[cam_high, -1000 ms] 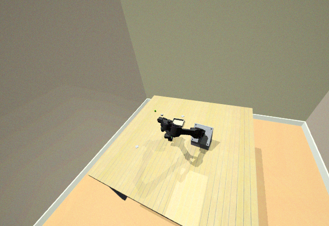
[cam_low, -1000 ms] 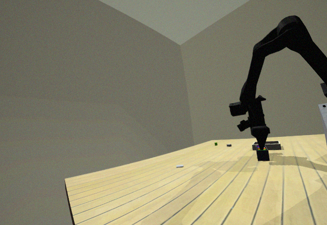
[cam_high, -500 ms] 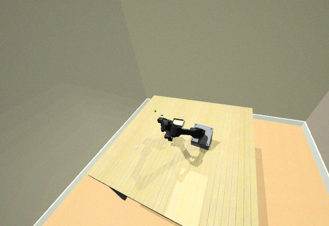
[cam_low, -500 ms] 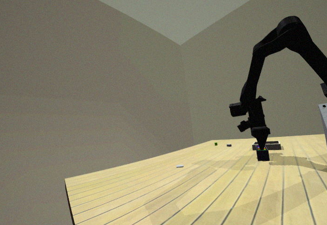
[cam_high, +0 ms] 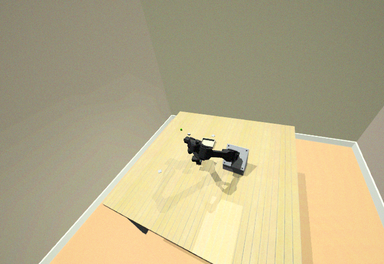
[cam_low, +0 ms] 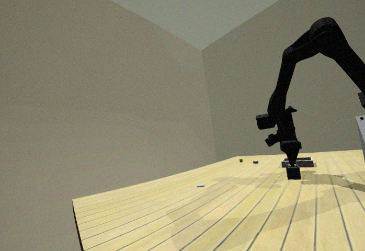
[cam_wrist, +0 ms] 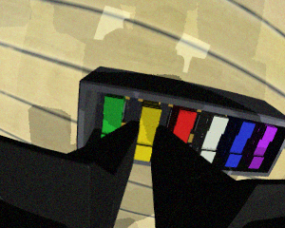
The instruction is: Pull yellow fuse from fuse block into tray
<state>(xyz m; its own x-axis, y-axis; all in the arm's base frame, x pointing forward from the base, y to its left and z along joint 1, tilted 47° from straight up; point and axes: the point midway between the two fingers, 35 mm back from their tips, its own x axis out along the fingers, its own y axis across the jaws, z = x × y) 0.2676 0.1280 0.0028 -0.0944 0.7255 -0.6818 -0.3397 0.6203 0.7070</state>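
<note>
Now: the red fuse 10 mm ahead of my gripper tip, 20 mm to the right of it and 10 mm below it. Round my gripper tip: yellow fuse (10 mm below); then white fuse (10 mm ahead, 30 mm to the right, 10 mm below); then green fuse (10 mm behind, 20 mm to the left, 10 mm below).
</note>
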